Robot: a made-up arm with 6 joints. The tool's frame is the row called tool. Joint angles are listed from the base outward.
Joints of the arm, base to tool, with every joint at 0 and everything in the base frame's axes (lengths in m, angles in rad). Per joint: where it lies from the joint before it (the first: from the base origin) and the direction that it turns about. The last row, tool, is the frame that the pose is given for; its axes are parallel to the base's.
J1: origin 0 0 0.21 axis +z
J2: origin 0 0 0 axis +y
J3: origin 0 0 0.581 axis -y
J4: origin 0 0 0 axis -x
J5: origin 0.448 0 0 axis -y
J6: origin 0 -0.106 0 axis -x
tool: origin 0 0 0
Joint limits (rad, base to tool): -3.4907..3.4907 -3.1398..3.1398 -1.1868..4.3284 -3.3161..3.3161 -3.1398..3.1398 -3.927..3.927
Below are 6 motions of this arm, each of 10 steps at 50 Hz.
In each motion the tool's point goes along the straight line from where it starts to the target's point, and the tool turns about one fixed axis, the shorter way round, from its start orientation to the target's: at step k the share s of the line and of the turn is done. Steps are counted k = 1, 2, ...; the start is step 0. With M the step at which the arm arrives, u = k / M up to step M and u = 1 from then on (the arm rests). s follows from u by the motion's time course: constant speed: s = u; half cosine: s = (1 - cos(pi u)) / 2; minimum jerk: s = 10 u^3 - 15 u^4 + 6 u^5.
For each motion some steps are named. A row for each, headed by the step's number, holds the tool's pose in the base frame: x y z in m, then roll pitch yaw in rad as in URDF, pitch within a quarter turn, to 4 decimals.
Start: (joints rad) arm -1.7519 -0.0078 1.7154 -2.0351 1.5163 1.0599
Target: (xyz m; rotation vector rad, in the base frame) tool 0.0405 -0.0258 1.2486 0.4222 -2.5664 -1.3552
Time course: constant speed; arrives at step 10
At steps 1, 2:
1: 0.0426 -0.0290 1.2482 2.2128 -0.1150 -2.8621
2: 0.0424 -0.0286 1.2483 2.2068 -0.1080 -2.8538

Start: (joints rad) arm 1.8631 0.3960 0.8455 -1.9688 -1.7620 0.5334
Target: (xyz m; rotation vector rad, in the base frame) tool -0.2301 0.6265 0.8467 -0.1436 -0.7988 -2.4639
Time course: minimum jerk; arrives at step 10
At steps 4, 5, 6, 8, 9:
4: -0.2317 0.6288 0.8508 0.5202 -0.2633 -2.5406
5: -0.2313 0.6282 0.8497 0.5309 -0.2630 -2.5677
6: -0.2308 0.6275 0.8486 0.5416 -0.2624 -2.5949
8: -0.2302 0.6267 0.8470 0.5568 -0.2611 -2.6335
9: -0.2301 0.6265 0.8468 0.5597 -0.2608 -2.6408

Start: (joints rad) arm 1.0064 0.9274 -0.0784 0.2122 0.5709 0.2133
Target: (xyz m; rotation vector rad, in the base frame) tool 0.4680 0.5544 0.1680 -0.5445 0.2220 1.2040
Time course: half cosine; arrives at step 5
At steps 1, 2, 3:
1: 0.4740 0.5558 0.1898 -0.3365 0.4437 1.1355
2: 0.4723 0.5554 0.1838 -0.3316 0.4479 1.1428
3: 0.4703 0.5549 0.1763 -0.3255 0.4531 1.1520

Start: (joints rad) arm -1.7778 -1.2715 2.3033 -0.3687 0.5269 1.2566
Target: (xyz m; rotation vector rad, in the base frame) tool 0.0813 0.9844 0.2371 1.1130 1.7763 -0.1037
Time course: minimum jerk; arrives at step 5
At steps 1, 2, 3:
1: 0.1029 0.9777 0.2284 2.4475 0.9068 1.6651
2: 0.0969 0.9795 0.2308 2.4547 0.8994 1.6743
3: 0.0886 0.9821 0.2342 2.4645 0.8889 1.6871

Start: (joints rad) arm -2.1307 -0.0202 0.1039 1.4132 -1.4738 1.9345
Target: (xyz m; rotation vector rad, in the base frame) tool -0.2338 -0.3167 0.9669 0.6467 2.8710 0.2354
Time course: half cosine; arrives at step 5
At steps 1, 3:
1: -0.2368 -0.3440 0.9518 2.9205 0.1440 2.6972
3: -0.2349 -0.3271 0.9611 2.9345 0.1470 2.6888

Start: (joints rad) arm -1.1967 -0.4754 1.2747 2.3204 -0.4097 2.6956
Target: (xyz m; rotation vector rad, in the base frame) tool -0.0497 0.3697 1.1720 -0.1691 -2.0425 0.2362
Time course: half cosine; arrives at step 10
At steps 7, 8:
7: -0.0574 0.3799 1.1682 -2.6116 -1.0323 2.6643
8: -0.0533 0.3744 1.1702 -2.6355 -1.0326 2.6819

